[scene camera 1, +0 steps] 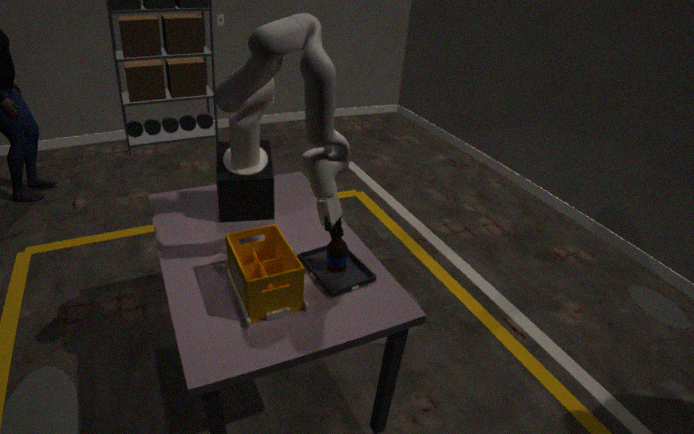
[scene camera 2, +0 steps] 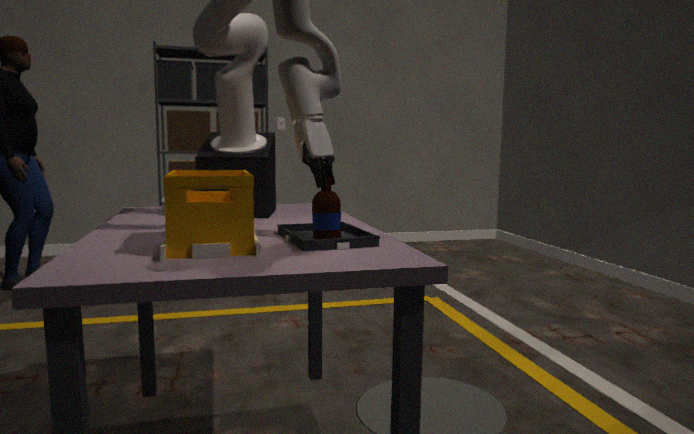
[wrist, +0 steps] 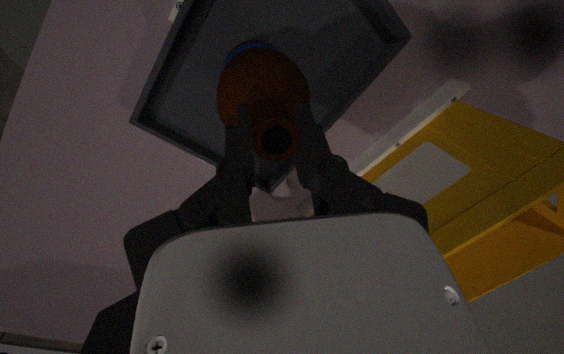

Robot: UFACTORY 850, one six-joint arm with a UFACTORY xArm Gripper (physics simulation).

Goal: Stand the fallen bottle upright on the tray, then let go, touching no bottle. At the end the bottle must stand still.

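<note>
The brown bottle [scene camera 1: 336, 250] [scene camera 2: 326, 204] [wrist: 262, 80] with a blue label is upright in both scene views, inside the outline of the dark tray [scene camera 1: 354, 276] [scene camera 2: 359, 241] [wrist: 185, 92]. Its base is at the tray floor or very close above it; the views do not show clearly which. My gripper [scene camera 1: 335, 230] [scene camera 2: 326, 181] [wrist: 271, 122] is shut on the bottle's neck from above, one dark finger on each side. In the wrist view the open bottle mouth shows between the fingers. The lower part of the bottle is hidden there by its shoulder.
A yellow crate [scene camera 1: 278, 299] [scene camera 2: 209, 225] [wrist: 450, 145] with compartments stands close beside the tray, on the left in the scene views. Both stand on the pinkish table [scene camera 1: 245, 353] [scene camera 2: 127, 276]. A person [scene camera 1: 20, 127] [scene camera 2: 17, 112] stands far left, beyond the table.
</note>
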